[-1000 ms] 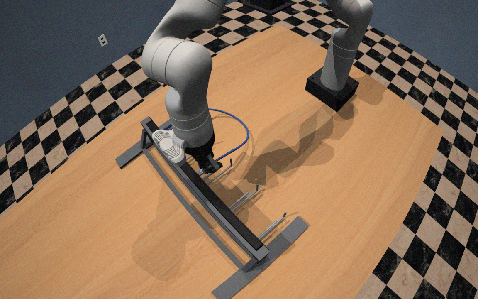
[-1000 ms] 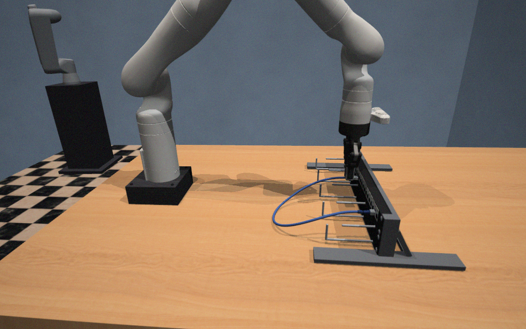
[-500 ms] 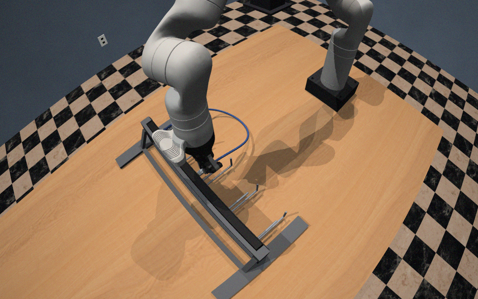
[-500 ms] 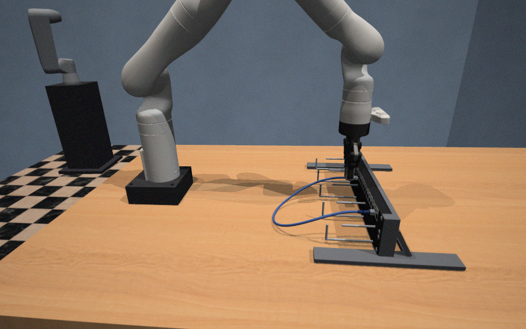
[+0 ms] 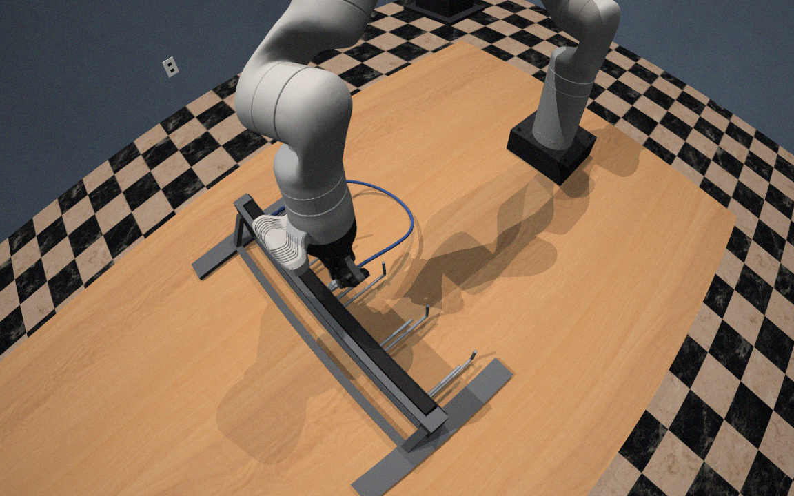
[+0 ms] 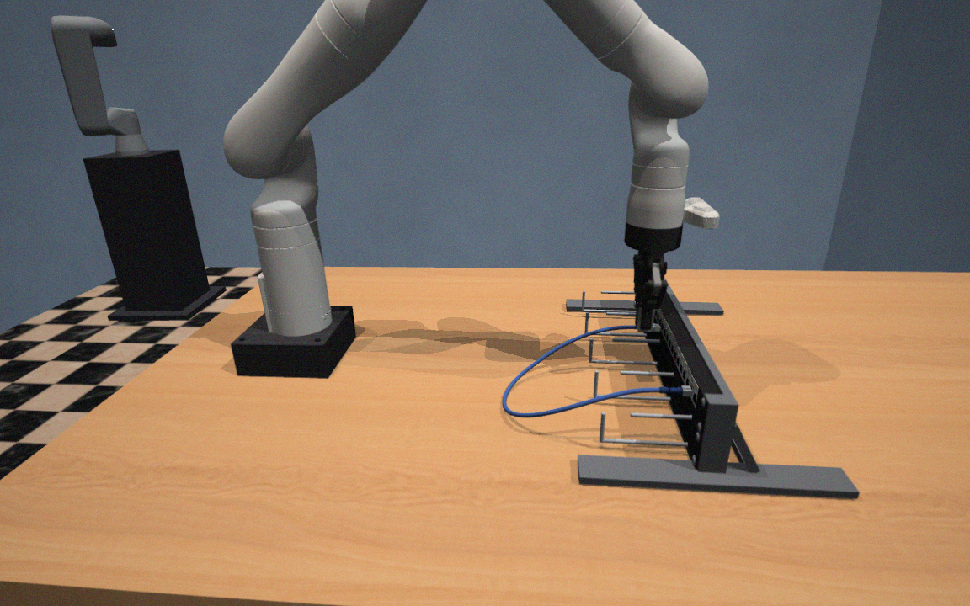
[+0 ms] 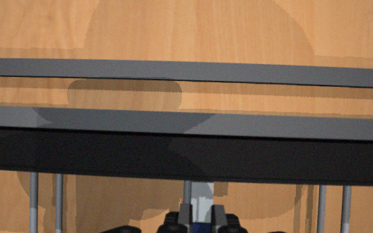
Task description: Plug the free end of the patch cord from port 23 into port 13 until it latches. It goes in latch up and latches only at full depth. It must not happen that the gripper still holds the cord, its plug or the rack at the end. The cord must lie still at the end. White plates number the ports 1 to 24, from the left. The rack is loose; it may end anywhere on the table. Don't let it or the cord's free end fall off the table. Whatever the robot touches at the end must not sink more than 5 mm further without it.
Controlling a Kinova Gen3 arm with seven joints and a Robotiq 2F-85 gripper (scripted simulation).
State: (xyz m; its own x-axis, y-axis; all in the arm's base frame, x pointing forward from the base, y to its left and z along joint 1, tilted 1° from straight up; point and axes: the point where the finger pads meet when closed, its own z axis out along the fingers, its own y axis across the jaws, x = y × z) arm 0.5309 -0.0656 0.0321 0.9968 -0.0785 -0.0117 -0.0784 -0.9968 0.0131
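My hand is 10 mm short of the plug and 10 mm above it.
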